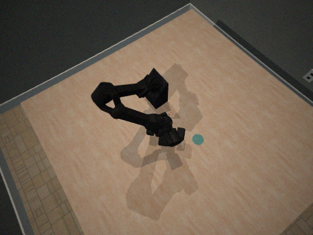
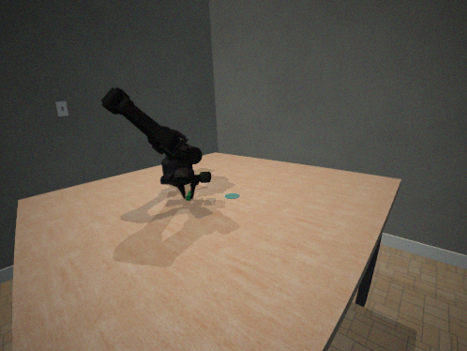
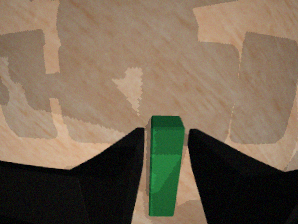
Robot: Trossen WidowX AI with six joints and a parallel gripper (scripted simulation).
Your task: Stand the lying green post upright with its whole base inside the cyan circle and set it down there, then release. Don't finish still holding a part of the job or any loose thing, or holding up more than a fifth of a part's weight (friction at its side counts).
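My gripper is now 11 cm short of the cyan circle, 13 cm to the right of it and 4 cm above it. Also, from my hand: green post (2 cm behind, 2 cm to the left, 3 cm below).
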